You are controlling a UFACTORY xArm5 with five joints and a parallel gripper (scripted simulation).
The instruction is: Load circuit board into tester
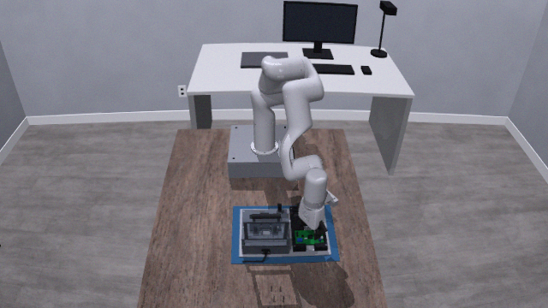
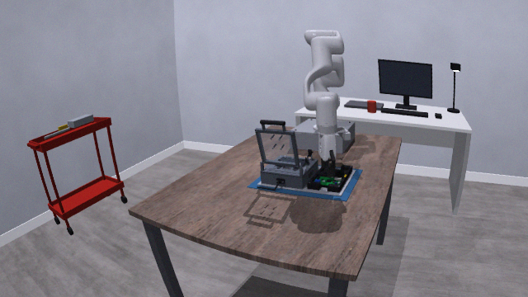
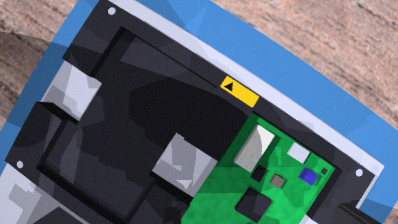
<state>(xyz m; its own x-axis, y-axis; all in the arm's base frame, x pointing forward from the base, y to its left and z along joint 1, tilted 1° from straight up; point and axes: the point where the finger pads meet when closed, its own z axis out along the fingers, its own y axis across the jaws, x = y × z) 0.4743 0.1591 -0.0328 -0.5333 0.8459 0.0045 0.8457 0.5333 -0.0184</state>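
Now: the green circuit board 5 cm below my hand. Also, from my hand: clear lid: 8 cm ahead, 17 cm to the right, 12 cm above; then grey tester: 1 cm behind, 13 cm to the right, 5 cm above.
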